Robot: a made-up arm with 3 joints. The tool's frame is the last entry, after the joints. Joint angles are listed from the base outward.
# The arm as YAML. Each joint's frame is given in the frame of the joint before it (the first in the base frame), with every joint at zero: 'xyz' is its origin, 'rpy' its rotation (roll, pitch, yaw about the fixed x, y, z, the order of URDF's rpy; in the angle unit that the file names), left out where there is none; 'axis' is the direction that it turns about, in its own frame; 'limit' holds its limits. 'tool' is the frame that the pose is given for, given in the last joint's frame.
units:
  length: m
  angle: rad
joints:
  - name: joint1
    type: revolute
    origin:
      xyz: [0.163, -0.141, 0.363]
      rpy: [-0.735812, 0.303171, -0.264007]
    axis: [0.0, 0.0, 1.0]
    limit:
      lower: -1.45
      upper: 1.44
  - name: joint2
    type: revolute
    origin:
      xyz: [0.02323, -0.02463, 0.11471]
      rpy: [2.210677, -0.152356, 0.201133]
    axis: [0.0, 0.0, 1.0]
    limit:
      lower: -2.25
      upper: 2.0
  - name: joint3
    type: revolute
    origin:
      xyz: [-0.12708, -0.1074, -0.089]
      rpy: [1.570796, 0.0, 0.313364]
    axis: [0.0, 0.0, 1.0]
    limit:
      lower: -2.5
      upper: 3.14
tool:
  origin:
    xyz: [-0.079, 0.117, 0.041]
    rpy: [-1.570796, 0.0, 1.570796]
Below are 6 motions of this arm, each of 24 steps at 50 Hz.
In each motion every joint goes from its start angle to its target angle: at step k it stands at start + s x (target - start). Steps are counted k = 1, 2, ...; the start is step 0. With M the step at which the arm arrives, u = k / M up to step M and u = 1 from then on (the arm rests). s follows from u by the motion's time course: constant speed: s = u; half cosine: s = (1 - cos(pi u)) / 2; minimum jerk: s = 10 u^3 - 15 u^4 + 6 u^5.
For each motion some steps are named. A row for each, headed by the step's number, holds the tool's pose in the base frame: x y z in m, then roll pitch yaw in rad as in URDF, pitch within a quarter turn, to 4 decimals.
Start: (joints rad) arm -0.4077 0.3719 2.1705
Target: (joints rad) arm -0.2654 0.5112 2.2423
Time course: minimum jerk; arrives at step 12
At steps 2, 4, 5, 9, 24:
2: 0.1770 0.1159 0.2306 1.2843 0.5855 2.1894
4: 0.1768 0.1160 0.2313 1.2662 0.5845 2.1898
5: 0.1766 0.1162 0.2319 1.2518 0.5834 2.1900
9: 0.1759 0.1176 0.2349 1.1917 0.5759 2.1890
24: 0.1758 0.1179 0.2356 1.1800 0.5739 2.1886

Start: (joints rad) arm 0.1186 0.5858 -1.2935
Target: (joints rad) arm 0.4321 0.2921 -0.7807
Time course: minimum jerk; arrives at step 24
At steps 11, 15, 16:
11: 0.1875 -0.1245 0.3174 1.8259 -0.2274 -0.3706
15: 0.1560 -0.1369 0.3172 1.8083 -0.0508 -0.4386
16: 0.1492 -0.1398 0.3181 1.7993 -0.0140 -0.4533

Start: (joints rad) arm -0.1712 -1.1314 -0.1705
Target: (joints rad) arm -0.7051 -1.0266 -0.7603
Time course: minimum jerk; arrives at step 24
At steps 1, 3, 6, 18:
1: 0.0236 -0.1066 0.5862 0.5458 0.0859 -1.6069
3: 0.0231 -0.1058 0.5842 0.5528 0.0905 -1.6073
6: 0.0204 -0.1008 0.5723 0.5932 0.1157 -1.6077
18: 0.0338 -0.0620 0.4663 0.9947 0.2503 -1.4943

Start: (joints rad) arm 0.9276 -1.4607 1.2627
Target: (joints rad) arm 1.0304 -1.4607 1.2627
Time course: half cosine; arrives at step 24
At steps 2, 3, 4, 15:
2: 0.2495 -0.1124 0.7632 -0.3665 -0.7073 -0.5998
3: 0.2500 -0.1126 0.7631 -0.3665 -0.7057 -0.5982
4: 0.2506 -0.1129 0.7630 -0.3665 -0.7036 -0.5961
15: 0.2646 -0.1186 0.7600 -0.3660 -0.6583 -0.5510

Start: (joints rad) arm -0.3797 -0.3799 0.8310
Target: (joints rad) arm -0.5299 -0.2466 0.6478
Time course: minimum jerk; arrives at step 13
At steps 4, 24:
4: -0.0530 0.0420 0.3787 1.5899 -0.1527 -2.6820
24: -0.0294 0.0304 0.3262 1.7343 -0.0516 -2.6196

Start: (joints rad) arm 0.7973 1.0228 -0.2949
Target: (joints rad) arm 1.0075 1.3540 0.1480
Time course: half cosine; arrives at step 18
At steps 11, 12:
11: 0.1178 -0.0467 0.2069 2.3864 0.5072 -0.9962
12: 0.1154 -0.0400 0.2049 2.3934 0.5439 -1.0144

